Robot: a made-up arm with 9 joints. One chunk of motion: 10 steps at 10 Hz.
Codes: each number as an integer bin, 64 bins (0 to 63) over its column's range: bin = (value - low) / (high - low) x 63, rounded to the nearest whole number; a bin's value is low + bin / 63 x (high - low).
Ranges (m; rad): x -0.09..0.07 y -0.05..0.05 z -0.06..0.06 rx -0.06..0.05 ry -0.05..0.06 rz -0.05..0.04
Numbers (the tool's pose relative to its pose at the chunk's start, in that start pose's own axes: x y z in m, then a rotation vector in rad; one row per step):
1: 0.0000 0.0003 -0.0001 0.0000 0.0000 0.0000
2: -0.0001 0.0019 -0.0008 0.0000 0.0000 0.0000
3: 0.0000 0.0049 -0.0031 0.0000 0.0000 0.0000
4: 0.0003 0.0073 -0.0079 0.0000 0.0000 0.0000
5: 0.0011 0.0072 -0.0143 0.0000 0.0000 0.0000
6: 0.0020 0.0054 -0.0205 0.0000 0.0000 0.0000
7: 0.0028 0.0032 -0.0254 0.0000 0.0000 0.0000
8: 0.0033 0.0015 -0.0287 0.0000 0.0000 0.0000
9: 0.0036 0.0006 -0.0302 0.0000 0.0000 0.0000
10: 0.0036 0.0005 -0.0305 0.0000 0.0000 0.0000
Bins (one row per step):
1: 35 32 31 34 29 35
2: 35 33 31 34 29 35
3: 35 35 30 34 29 35
4: 36 36 27 34 29 35
5: 36 36 24 34 29 35
6: 36 35 21 34 29 35
7: 37 34 18 34 29 35
8: 37 32 16 34 29 35
9: 37 32 16 34 29 35
10: 37 32 15 34 29 35

